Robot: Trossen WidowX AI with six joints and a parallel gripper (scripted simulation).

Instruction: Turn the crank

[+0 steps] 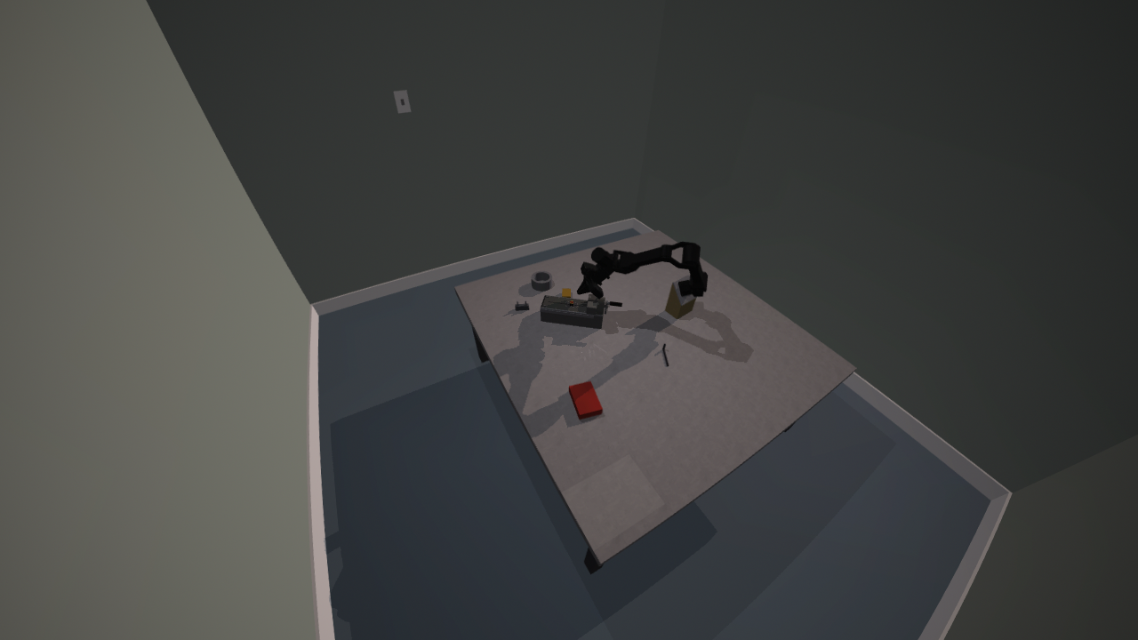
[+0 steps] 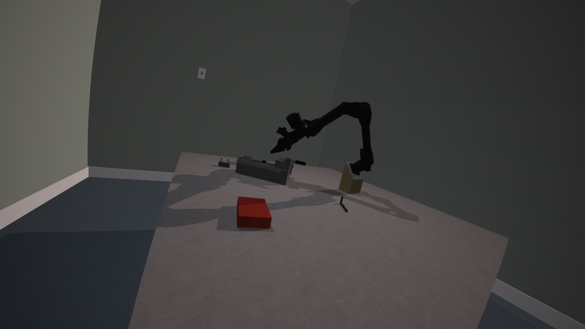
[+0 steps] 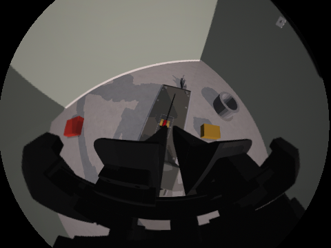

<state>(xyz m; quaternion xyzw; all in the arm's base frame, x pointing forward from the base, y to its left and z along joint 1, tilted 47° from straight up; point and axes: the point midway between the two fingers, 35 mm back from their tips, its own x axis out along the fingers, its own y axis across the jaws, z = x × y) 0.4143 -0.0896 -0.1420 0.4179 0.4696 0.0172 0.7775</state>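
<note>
Right now the red pointer is 5 cm below my gripper tip and 2 cm ahead of it. The rest, counted from my gripper tip: dark clip: 19 cm ahead, 15 cm to the right, 11 cm below; then black crank handle: 12 cm to the left, 11 cm behind, 1 cm below; then yellow block: 14 cm to the right, 12 cm below, 3 cm behind.
</note>
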